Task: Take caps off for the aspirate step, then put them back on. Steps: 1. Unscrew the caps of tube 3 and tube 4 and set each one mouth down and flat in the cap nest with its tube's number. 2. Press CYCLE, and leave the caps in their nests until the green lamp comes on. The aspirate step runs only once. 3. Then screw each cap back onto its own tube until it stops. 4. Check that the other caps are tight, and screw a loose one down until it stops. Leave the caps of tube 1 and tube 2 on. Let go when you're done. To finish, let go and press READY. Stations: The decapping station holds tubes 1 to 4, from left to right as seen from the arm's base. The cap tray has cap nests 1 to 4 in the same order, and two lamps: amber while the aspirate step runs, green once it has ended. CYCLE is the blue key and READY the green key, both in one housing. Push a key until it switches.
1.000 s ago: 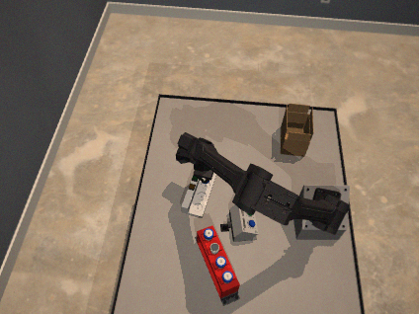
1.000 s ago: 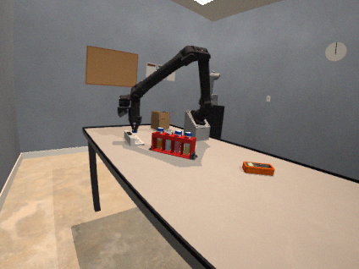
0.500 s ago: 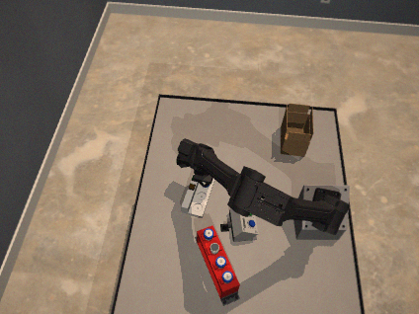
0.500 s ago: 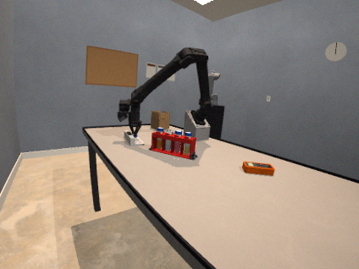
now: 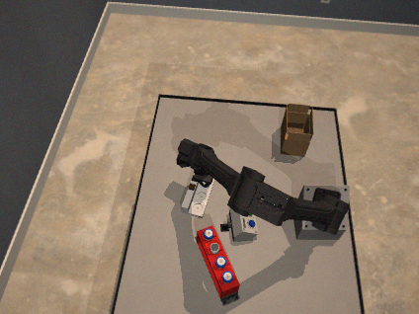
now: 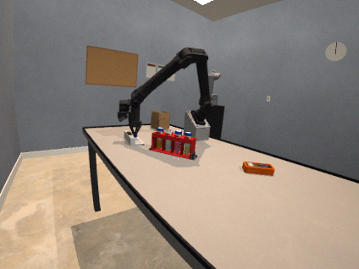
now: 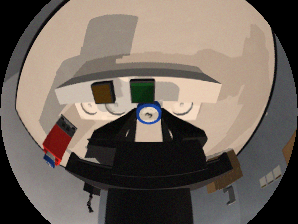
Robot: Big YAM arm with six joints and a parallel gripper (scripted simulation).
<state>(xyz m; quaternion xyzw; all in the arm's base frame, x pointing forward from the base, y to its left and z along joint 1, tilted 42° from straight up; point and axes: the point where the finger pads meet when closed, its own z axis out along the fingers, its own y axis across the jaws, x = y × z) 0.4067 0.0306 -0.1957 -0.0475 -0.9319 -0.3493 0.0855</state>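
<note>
Right now the blue tube cap is 4 cm behind my hand, 25 cm to the left of it and 8 cm above it. The rest, counted from my hand: green key (18 cm behind, 12 cm to the left, 3 cm above); key housing (17 cm behind, 15 cm to the left, 2 cm above); blue key (19 cm behind, 17 cm to the left, 3 cm above).
</note>
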